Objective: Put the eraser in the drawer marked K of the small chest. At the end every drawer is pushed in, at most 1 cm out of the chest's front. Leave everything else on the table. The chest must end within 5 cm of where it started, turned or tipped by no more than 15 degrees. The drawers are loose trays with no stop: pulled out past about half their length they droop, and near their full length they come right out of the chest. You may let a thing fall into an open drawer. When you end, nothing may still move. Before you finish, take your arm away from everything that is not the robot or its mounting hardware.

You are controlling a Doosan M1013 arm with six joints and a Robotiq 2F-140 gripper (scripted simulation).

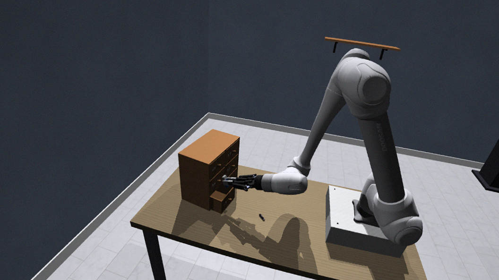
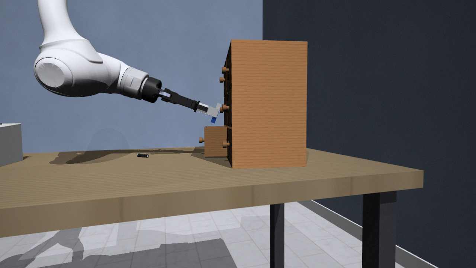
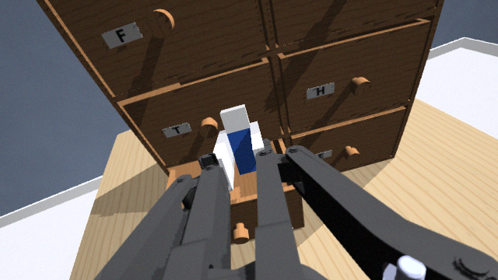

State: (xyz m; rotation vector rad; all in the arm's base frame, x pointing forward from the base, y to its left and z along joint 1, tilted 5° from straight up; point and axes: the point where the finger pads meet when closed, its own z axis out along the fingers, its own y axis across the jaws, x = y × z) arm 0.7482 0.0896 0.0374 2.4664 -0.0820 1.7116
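Right now my hand is 30 mm short of the eraser. The rest, counted from my hand: drawer 120 mm below, 70 mm ahead, 20 mm to the left; then small black cylinder 210 mm behind, 140 mm below, 40 mm to the left.
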